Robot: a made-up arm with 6 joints. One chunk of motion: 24 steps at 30 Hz.
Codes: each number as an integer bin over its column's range. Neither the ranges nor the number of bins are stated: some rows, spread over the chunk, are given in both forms.
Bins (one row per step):
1: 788 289 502 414 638 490
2: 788 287 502 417 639 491
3: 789 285 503 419 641 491
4: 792 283 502 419 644 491
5: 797 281 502 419 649 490
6: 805 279 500 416 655 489
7: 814 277 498 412 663 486
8: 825 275 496 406 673 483
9: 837 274 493 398 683 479
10: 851 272 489 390 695 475
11: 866 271 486 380 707 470
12: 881 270 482 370 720 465
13: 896 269 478 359 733 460
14: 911 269 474 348 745 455
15: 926 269 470 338 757 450
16: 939 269 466 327 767 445
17: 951 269 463 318 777 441
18: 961 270 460 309 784 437
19: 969 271 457 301 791 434
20: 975 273 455 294 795 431
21: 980 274 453 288 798 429
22: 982 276 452 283 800 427
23: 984 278 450 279 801 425
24: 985 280 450 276 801 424
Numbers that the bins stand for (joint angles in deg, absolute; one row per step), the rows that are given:
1: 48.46 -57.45 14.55 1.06 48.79 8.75
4: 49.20 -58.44 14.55 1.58 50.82 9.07
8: 55.33 -59.75 12.63 0.22 60.62 6.55
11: 62.95 -60.40 9.44 -2.51 72.10 2.46
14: 71.32 -60.73 5.62 -5.87 84.94 -2.27
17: 78.75 -60.73 2.11 -9.02 95.75 -6.68
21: 84.14 -59.91 -1.08 -12.17 102.85 -10.45
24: 85.07 -58.93 -2.04 -13.43 103.86 -12.03
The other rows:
2: 48.46 -57.78 14.55 1.37 49.13 9.07
3: 48.64 -58.11 14.87 1.58 49.81 9.07
5: 50.13 -58.76 14.55 1.58 52.51 8.75
6: 51.62 -59.09 13.91 1.27 54.54 8.44
7: 53.29 -59.42 13.27 0.85 57.24 7.49
9: 57.56 -59.91 11.68 -0.62 64.00 5.29
10: 60.17 -60.24 10.40 -1.46 68.05 4.03
12: 65.74 -60.57 8.17 -3.56 76.50 0.88
13: 68.53 -60.73 6.89 -4.72 80.89 -0.69
15: 74.10 -60.73 4.34 -6.92 89.00 -3.84
16: 76.52 -60.73 3.07 -8.08 92.37 -5.42
18: 80.61 -60.57 1.15 -9.97 98.12 -7.94
19: 82.09 -60.40 0.20 -10.81 100.48 -8.88
20: 83.21 -60.08 -0.44 -11.54 101.83 -9.82
22: 84.51 -59.58 -1.40 -12.69 103.52 -11.08
23: 84.88 -59.26 -2.04 -13.11 103.86 -11.71

